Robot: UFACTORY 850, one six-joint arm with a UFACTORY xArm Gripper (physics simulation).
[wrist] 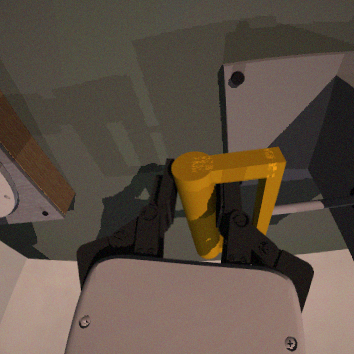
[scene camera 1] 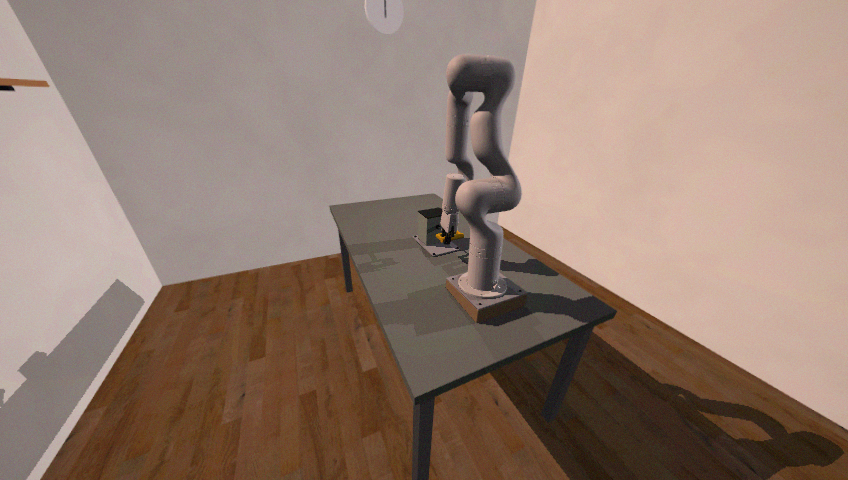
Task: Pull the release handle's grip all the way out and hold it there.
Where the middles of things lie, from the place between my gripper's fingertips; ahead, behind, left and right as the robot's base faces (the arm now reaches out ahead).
The base plate (wrist: pixel 281 101) is 150 mm ahead of my hand, 90 mm below it and 50 mm to the right of it.
